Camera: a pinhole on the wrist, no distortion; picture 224 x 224 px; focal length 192.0 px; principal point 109.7 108.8 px. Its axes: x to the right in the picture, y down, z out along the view. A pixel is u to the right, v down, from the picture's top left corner.
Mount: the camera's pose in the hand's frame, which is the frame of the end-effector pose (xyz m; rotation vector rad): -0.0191 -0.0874 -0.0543 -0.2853 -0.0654 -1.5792
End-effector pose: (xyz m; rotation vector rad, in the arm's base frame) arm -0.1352 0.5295 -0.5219 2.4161 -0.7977 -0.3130
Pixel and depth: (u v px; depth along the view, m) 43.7 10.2 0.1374
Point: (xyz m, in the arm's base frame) -0.2159 0.5430 -0.5870
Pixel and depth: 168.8 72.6 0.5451
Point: -0.3099 0.4084 -1.0189
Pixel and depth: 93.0 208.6 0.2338
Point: -0.0764 0.3949 -0.6613
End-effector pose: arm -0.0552 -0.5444 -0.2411 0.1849 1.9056 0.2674
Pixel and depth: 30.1 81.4 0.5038
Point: 0.3228 -0.2914 -0.2910
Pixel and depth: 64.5 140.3 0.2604
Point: 0.0913 -0.4852 -0.3459
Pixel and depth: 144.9 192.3 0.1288
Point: -0.0101 -0.6049 -0.3355
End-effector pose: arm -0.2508 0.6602 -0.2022 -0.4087 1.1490 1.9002
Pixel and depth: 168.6 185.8 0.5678
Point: -0.2315 1.2539 -0.2019
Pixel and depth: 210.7 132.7 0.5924
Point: -0.0350 1.2684 -0.1357
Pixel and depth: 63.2 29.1 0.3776
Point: -0.2074 0.8422 0.0888
